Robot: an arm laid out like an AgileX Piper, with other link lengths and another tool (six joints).
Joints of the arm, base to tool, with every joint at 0 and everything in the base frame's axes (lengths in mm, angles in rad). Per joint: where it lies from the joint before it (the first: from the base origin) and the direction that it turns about. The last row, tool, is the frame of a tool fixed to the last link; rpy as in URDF.
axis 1: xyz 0 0 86.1 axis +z
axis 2: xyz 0 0 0 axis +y
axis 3: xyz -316.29 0 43.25 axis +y
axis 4: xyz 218.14 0 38.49 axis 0.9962 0 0.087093
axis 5: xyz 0 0 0 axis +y
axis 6: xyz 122.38 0 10.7 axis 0.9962 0 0.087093
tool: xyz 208.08 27 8.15 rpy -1.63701 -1.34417 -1.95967
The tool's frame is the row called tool.
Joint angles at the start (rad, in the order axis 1, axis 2, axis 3, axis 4, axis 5, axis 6): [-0.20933, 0.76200, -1.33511, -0.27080, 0.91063, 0.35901]
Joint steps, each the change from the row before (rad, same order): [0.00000, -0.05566, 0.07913, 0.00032, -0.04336, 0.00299]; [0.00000, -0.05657, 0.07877, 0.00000, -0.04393, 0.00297]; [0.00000, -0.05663, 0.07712, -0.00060, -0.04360, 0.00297]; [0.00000, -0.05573, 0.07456, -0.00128, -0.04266, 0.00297]
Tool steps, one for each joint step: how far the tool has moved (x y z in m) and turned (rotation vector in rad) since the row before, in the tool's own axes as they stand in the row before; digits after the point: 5 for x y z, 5 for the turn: [-0.01036, 0.00560, -0.00430, 0.01473, 0.01434, 0.00530]; [-0.01046, 0.00546, -0.00439, 0.01552, 0.01568, 0.00621]; [-0.01035, 0.00529, -0.00438, 0.01583, 0.01686, 0.00690]; [-0.01013, 0.00503, -0.00423, 0.01575, 0.01763, 0.00722]
